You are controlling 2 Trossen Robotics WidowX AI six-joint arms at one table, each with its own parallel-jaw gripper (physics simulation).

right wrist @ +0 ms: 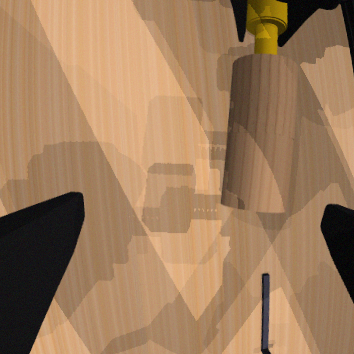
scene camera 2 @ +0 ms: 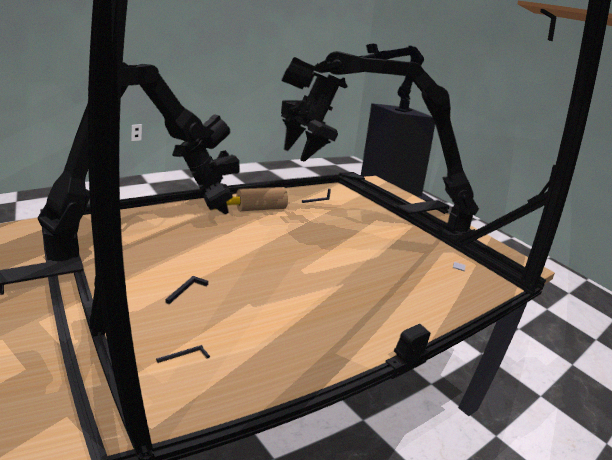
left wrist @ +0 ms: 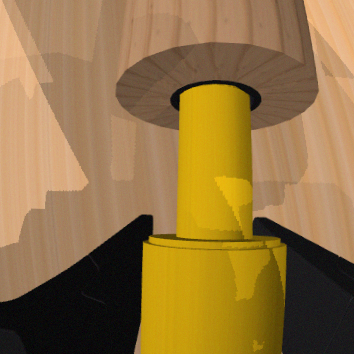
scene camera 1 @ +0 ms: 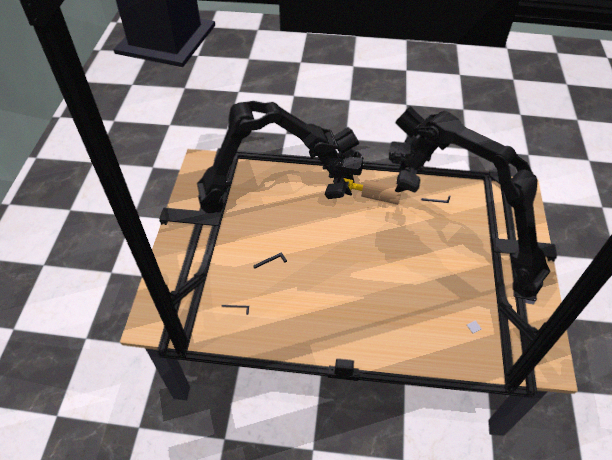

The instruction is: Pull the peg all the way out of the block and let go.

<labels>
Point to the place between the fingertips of my right gripper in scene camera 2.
293,155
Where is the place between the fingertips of my left gripper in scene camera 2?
225,210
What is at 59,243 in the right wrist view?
My right gripper.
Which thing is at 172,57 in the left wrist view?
A wooden block.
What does my left gripper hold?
A yellow peg.
</labels>
